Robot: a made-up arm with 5 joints.
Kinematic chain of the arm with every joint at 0, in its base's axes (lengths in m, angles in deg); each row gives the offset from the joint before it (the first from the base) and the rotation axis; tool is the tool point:
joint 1: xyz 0 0 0.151 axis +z
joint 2: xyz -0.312 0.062 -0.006 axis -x
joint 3: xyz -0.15 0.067 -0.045 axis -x
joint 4: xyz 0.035 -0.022 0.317 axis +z
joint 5: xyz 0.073 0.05 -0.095 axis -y
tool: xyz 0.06 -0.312 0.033
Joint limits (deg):
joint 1: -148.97..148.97
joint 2: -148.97..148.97
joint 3: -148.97..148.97
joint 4: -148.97..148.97
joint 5: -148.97..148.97
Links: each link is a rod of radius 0.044 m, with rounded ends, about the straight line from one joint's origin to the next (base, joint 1, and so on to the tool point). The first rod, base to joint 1, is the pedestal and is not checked.
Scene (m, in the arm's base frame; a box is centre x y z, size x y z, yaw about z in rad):
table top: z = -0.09
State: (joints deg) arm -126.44 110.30 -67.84 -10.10 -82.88
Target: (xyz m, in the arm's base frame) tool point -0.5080 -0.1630 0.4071
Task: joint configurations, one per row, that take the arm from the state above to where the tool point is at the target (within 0.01 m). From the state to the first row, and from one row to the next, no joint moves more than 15 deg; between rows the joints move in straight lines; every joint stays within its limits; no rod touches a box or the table.
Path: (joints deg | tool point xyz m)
1: -112.93 111.53 -70.86 -13.28 -81.20 | 0.0310 0.3946 0.4241
2: -99.43 112.76 -73.88 -16.46 -79.51 | -0.0720 0.4069 0.4244
3: -85.92 113.99 -76.90 -19.64 -77.83 | -0.1780 0.3923 0.4239
4: -72.41 115.21 -79.92 -22.81 -76.14 | -0.2799 0.3503 0.4226
5: -58.91 116.44 -82.94 -25.99 -74.46 | -0.3706 0.2824 0.4207
6: -45.40 117.67 -85.96 -29.17 -72.77 | -0.4436 0.1916 0.4181
7: -31.89 118.90 -88.98 -32.35 -71.09 | -0.4934 0.0829 0.4150
8: -18.39 120.13 -92.00 -35.53 -69.41 | -0.5157 -0.0376 0.4113
9: -4.88 121.36 -95.03 -38.71 -67.72 | -0.5080 -0.1630 0.4071

